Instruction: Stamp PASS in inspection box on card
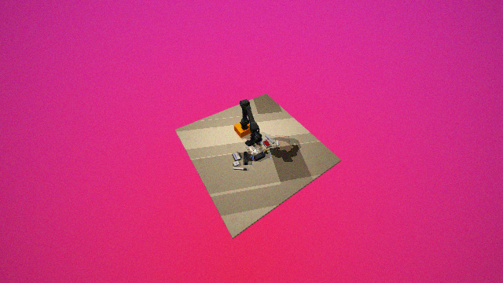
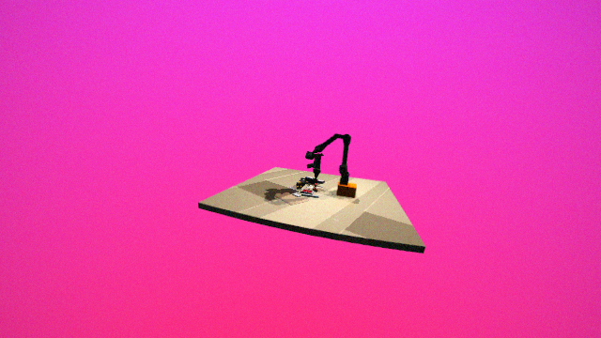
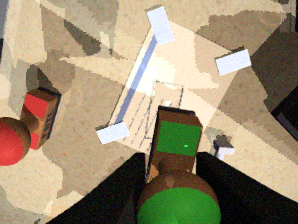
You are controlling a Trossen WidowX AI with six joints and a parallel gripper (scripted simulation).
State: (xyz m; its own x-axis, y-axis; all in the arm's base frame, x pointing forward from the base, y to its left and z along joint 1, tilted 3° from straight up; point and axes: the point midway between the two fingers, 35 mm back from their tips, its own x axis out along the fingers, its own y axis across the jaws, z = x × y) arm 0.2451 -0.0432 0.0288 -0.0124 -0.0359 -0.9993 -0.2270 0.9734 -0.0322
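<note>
Now: gripper tip 10 mm short of the white card and 80 mm above it. Also, from my gripper tip: long dark flat slab (70 mm ahead, 130 mm to the right, 60 mm below); stamp (20 mm behind, 90 mm to the left, 60 mm below); stamp with blue knob (100 mm ahead, 80 mm to the right, 60 mm below).
</note>
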